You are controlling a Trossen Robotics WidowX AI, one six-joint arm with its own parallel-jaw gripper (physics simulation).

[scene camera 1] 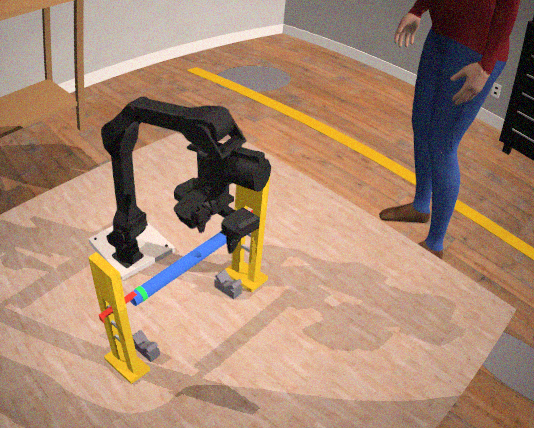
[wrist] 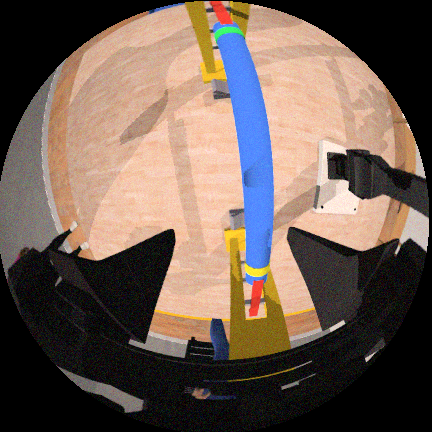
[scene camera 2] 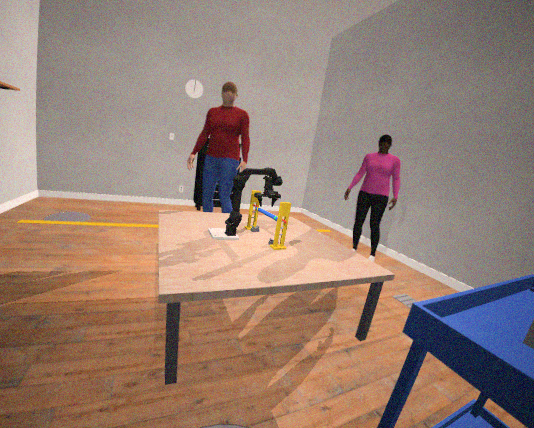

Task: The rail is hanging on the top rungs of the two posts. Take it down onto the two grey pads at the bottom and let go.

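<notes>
The blue rail hangs between two yellow posts, its red ends reaching into them high up. The green-banded end is at one post; the yellow-banded end is at the other post, partly hidden by the gripper in scene camera 1. My gripper is open, above the rail near the yellow-banded end, with a finger on either side in the wrist view. One grey pad and the other grey pad lie by the post feet.
The arm's white base plate sits on the wooden table, to one side of the rail. A person in red and a person in pink stand beyond the table. A blue cart stands beside it.
</notes>
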